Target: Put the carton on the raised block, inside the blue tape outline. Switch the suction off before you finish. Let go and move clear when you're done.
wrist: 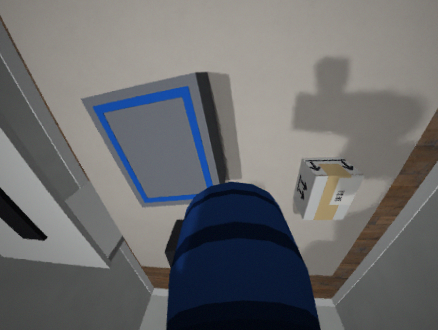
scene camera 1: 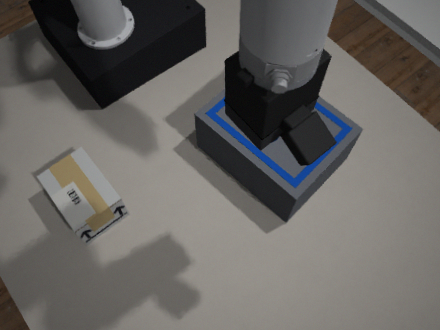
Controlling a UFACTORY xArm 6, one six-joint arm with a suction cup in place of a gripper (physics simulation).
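Pixels of known places: hand at its tool point: (wrist: 232, 221); arm's base at its link origin: (scene camera 1: 106, 27).
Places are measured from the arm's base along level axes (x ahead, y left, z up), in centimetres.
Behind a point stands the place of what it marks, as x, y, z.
The white carton (scene camera 1: 82, 192) {29.6, -24.2, -2.9} (wrist: 327, 195) {29.6, -23.2, -2.9} with tan tape and black arrows lies on the table, apart from the block. It is left of the block in the scene view and right of it in the wrist view. The grey raised block (scene camera 1: 240, 169) {43.2, 2.2, -5.6} (wrist: 212, 125) {46.4, 2.5, -4.6} carries the blue tape outline (scene camera 1: 232, 131) {38.6, 3.8, 0.7} (wrist: 145, 100) {52.6, 12.1, 0.7} on its top. My blue suction cup (wrist: 232, 200) holds nothing. In the scene view the cup is hidden by my black tool housing (scene camera 1: 270, 107) {54.5, -6.3, 35.5}, which covers part of the block top; its height above the block is unclear.
The black robot base (scene camera 1: 150, 60) {10.2, 4.0, -5.1} stands at the back left of the table in the scene view, with a white arm link (scene camera 1: 100, 20) {4.6, -2.4, 6.9} on it. A light surface (wrist: 45, 210) lies beyond the table edge at left in the wrist view.
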